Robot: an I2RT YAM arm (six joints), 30 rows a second.
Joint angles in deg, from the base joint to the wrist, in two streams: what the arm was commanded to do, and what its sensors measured. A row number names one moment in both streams.
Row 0, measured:
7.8, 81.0, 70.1, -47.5, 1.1, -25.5
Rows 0 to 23, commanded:
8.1, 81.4, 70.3, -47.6, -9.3, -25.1
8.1, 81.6, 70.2, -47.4, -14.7, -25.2
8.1, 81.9, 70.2, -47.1, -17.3, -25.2
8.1, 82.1, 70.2, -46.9, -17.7, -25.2
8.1, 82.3, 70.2, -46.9, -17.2, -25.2
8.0, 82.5, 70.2, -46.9, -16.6, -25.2
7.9, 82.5, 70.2, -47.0, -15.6, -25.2
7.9, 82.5, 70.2, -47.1, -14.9, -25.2
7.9, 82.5, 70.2, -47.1, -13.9, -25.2
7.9, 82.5, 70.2, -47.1, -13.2, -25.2
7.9, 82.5, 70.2, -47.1, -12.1, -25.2
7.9, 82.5, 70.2, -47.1, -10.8, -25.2
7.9, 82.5, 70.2, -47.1, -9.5, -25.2
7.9, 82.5, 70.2, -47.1, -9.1, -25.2
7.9, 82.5, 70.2, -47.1, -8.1, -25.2
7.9, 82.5, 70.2, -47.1, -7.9, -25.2
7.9, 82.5, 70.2, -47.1, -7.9, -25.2
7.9, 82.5, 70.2, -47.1, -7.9, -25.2
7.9, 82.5, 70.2, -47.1, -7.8, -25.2
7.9, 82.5, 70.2, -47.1, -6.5, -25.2
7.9, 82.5, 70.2, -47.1, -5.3, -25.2
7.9, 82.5, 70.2, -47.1, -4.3, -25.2
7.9, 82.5, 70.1, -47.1, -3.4, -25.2
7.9, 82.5, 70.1, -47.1, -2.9, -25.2
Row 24, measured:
7.8, 82.1, 70.1, -46.9, -6.4, -25.5
